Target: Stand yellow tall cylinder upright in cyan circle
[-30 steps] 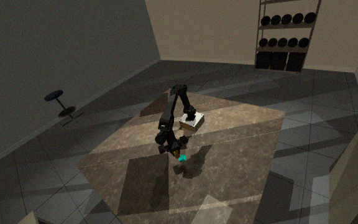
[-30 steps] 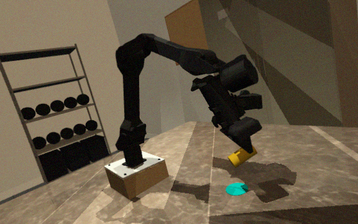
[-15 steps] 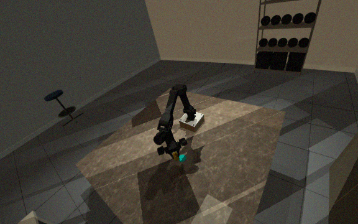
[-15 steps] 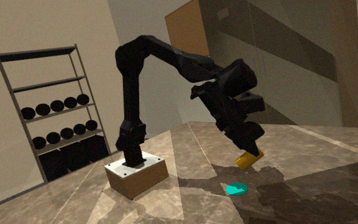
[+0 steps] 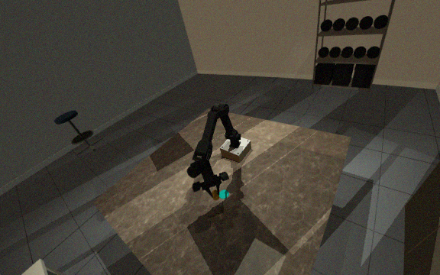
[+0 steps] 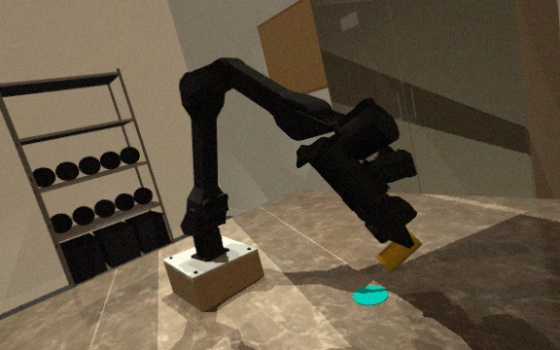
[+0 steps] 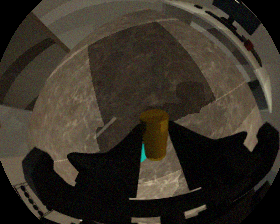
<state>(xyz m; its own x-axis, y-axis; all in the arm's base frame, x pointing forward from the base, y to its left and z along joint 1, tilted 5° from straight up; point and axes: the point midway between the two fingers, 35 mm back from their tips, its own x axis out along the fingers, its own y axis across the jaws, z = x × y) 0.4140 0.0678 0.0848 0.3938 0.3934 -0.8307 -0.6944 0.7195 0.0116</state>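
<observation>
The cyan circle is 100 mm below my gripper tip, 80 mm behind it and 10 mm to the right of it. Round my gripper tip: yellow tall cylinder 10 mm to the right, 10 mm below, 10 mm behind.
</observation>
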